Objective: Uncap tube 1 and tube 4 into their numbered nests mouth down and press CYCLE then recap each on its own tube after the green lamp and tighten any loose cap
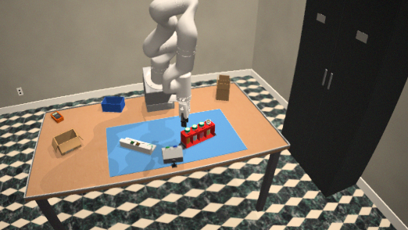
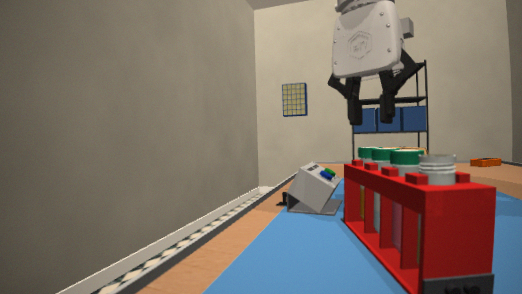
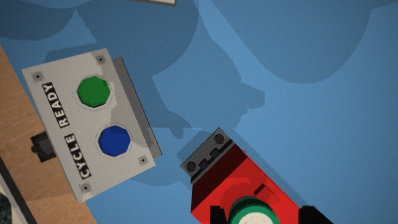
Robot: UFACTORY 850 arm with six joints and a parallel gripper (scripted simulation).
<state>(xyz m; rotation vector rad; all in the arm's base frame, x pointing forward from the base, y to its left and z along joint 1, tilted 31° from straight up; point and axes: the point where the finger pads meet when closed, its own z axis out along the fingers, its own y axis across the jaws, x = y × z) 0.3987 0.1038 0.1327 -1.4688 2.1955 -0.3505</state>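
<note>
My gripper is now 60 mm above the tube cap and 20 mm to the right of it. From my hand the other things lie so: green ready key (120 mm to the right, 110 mm below, 80 mm ahead); then key housing (120 mm below, 100 mm ahead, 90 mm to the right); then blue cycle key (110 mm below, 80 mm ahead, 70 mm to the right).
</note>
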